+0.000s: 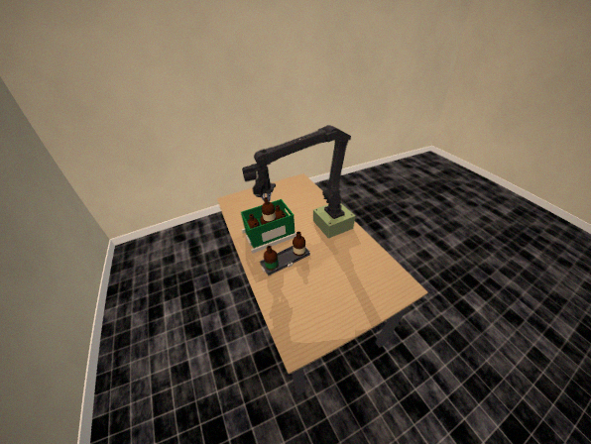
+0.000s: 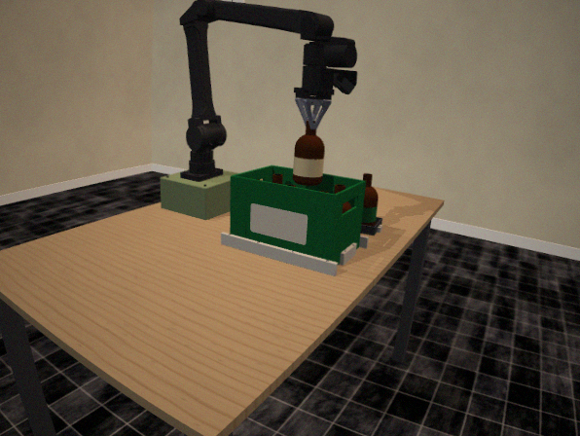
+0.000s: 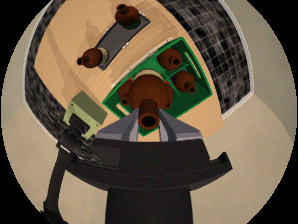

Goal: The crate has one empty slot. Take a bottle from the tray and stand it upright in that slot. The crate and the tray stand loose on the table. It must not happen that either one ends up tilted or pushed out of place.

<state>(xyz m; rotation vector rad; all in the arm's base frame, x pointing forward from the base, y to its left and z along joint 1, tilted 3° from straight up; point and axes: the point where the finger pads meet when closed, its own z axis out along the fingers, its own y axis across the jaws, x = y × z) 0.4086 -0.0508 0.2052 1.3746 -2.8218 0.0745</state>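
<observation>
Right now the brown bottle is 60 mm below my hand. Round my hand: green crate 220 mm below, 50 mm to the right; dark tray 290 mm below, 190 mm to the left, 10 mm behind.
</observation>
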